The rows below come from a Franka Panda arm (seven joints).
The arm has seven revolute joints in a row. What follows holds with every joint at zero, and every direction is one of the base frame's. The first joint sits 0.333 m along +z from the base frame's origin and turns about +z. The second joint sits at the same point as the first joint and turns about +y. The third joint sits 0.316 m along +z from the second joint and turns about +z. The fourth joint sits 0.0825 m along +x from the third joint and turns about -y. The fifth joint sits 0.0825 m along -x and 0.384 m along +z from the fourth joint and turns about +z. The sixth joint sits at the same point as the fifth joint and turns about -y. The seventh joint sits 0.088 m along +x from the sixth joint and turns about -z. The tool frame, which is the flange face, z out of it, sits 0.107 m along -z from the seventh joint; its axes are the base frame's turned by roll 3.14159, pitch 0 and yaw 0 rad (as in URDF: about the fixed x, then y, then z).
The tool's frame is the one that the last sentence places.
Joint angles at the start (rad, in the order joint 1, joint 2, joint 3, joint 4, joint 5, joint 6, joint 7):
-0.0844 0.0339 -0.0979 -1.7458 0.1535 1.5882 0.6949
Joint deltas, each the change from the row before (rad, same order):
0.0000 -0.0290 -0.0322 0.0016 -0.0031 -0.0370 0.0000
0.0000 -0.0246 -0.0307 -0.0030 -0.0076 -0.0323 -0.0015
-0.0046 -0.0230 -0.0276 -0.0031 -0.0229 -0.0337 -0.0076
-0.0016 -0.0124 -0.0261 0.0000 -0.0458 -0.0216 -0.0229
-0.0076 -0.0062 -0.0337 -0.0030 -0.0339 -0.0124 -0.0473
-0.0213 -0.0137 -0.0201 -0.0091 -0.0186 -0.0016 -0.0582
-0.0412 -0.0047 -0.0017 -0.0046 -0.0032 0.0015 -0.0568
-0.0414 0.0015 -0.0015 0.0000 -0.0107 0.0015 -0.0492
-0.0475 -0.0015 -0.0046 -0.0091 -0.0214 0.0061 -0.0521
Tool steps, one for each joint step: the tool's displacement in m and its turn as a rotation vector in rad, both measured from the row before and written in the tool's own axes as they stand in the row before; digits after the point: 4 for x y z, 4 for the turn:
0.0007 0.0201 -0.0145 0.0030 -0.0054 0.0262
0.0020 0.0195 -0.0101 -0.0027 -0.0067 0.0246
0.0036 0.0216 -0.0088 -0.0153 -0.0006 0.0214
0.0073 0.0193 -0.0056 -0.0323 0.0170 0.0062
0.0128 0.0226 -0.0019 -0.0208 0.0068 -0.0045
0.0098 0.0227 -0.0025 -0.0010 0.0057 -0.0173
0.0102 0.0201 -0.0008 0.0088 -0.0015 -0.0152
0.0110 0.0203 -0.0002 0.0000 0.0017 -0.0062
0.0120 0.0266 0.0025 -0.0077 0.0027 0.0007

